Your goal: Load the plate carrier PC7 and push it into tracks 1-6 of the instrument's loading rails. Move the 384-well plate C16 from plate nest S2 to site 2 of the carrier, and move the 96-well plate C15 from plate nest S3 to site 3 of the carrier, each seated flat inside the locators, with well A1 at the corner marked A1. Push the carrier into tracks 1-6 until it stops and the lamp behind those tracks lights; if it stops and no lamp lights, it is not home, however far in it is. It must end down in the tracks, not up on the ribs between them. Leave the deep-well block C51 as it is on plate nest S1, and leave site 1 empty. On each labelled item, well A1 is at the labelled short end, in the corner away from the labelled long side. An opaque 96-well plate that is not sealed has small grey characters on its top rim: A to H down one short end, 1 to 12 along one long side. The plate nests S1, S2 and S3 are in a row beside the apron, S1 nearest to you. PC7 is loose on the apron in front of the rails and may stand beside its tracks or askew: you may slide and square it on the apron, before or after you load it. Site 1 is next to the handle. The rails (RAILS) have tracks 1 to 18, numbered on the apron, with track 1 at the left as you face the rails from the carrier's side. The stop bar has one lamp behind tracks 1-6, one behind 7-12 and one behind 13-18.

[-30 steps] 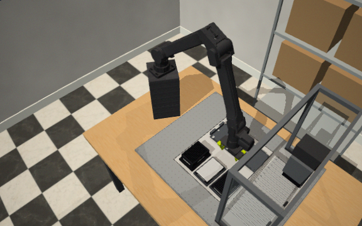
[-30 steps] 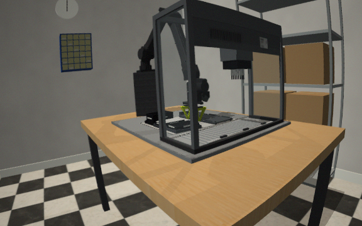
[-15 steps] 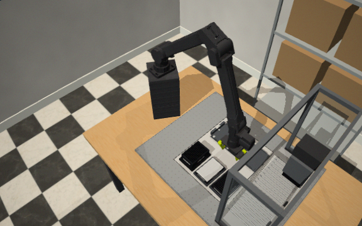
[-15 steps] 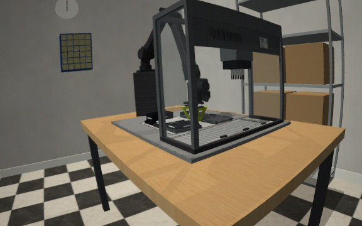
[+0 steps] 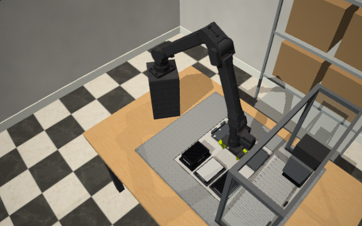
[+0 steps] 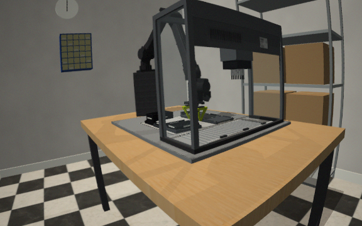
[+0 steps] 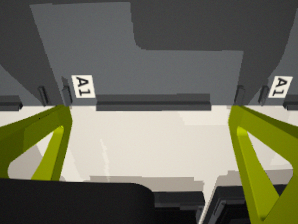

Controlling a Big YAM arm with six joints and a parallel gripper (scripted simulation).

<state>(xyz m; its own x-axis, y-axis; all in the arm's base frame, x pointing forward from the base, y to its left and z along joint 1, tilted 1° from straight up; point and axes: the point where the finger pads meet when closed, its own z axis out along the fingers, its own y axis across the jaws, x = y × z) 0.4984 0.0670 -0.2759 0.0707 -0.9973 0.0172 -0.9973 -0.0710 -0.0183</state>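
Now: the black 96-well plate C15 140 mm to the right of my hand, 110 mm ahead of it and 10 mm above it. From my hand the other things lie so: plate nest S2: 160 mm to the right, 10 mm below, 10 mm ahead; then plate nest S3: 140 mm to the right, 110 mm ahead, 10 mm below; then dark grey carrier PC7: 80 mm to the left, 10 mm behind.
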